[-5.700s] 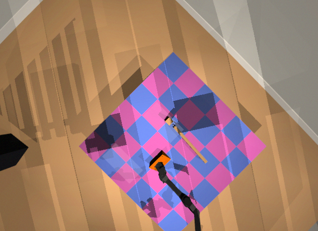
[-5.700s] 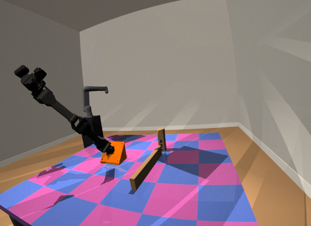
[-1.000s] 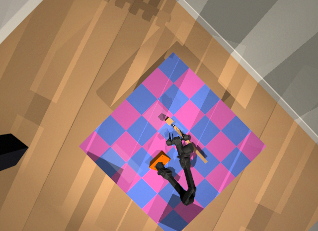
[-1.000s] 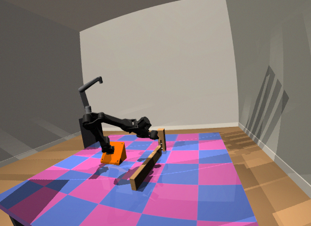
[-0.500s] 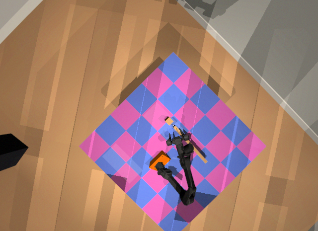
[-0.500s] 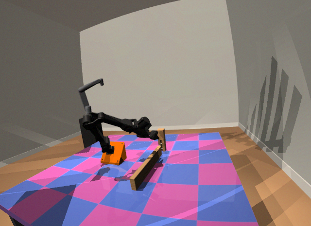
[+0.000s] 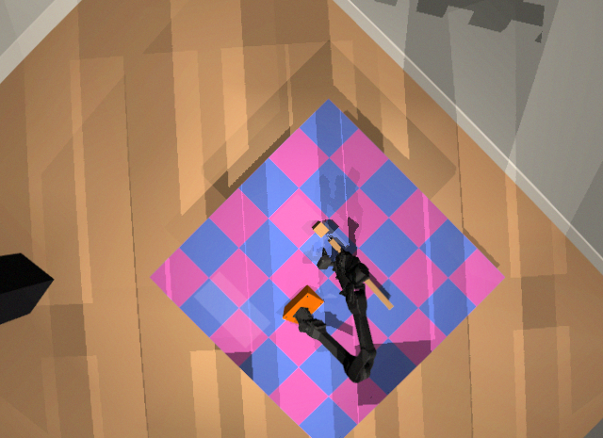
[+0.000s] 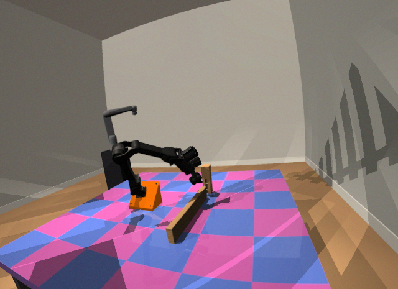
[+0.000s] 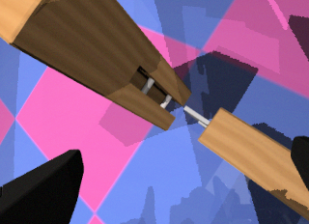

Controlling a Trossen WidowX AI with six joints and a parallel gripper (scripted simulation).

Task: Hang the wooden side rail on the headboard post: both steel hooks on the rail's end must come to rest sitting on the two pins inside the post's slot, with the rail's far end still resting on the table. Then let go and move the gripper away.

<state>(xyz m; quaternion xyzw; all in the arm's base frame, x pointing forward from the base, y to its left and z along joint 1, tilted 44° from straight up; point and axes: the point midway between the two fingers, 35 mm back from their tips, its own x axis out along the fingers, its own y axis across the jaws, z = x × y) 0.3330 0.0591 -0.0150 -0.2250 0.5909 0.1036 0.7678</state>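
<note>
Right now the headboard post is 40 mm ahead of my gripper tip, 90 mm to the left of it and 50 mm below it.
</note>
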